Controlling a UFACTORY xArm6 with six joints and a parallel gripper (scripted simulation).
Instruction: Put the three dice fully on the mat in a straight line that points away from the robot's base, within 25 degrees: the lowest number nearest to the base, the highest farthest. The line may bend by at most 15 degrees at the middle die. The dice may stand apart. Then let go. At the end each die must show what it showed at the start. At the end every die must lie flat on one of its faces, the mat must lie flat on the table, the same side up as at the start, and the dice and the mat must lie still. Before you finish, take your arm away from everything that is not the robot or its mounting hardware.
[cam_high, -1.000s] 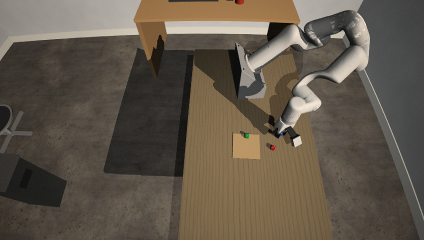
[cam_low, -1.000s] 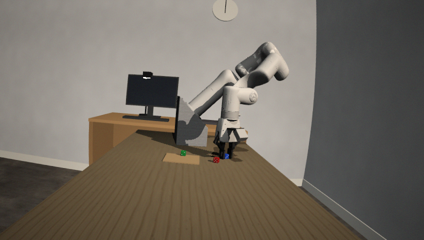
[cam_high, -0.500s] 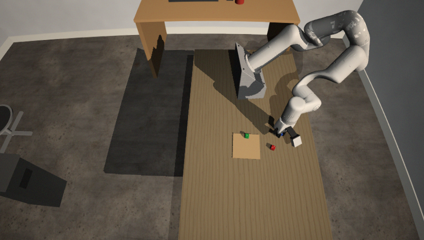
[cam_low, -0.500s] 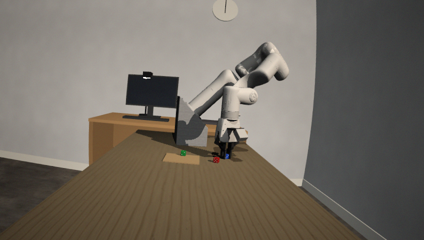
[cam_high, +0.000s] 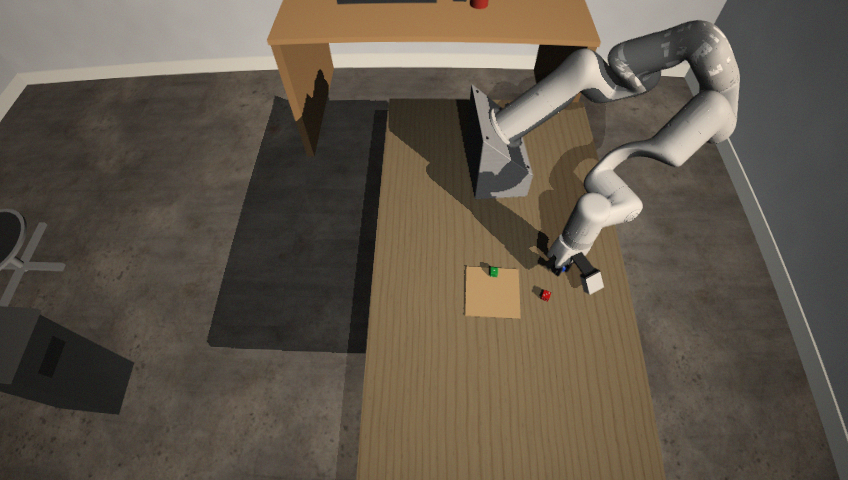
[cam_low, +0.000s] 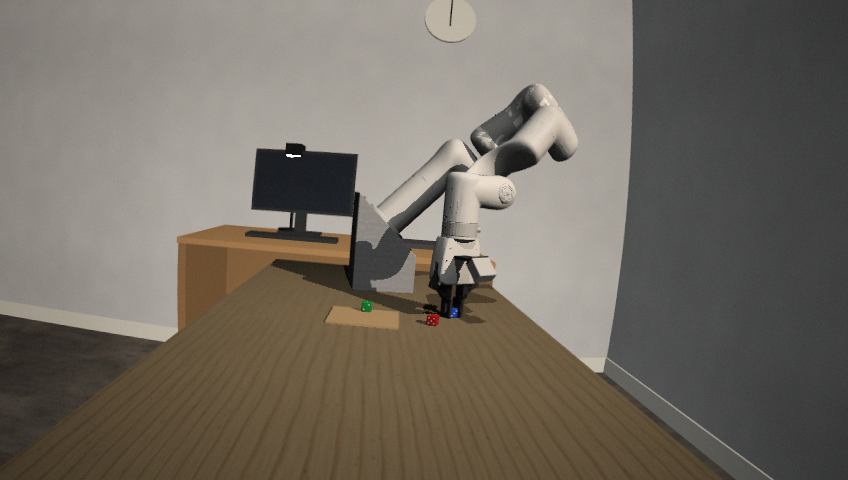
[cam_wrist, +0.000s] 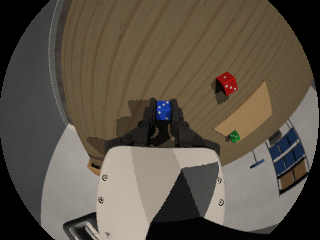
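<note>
My gripper is now 18 cm to the left of the tan mat, 8 cm short of it and 2 cm above it. The rest, counted from my hand: red die 8 cm ahead, 4 cm to the right, 1 cm below; then green die 18 cm to the right, 3 cm ahead, 1 cm below; then blue die 1 cm below.
</note>
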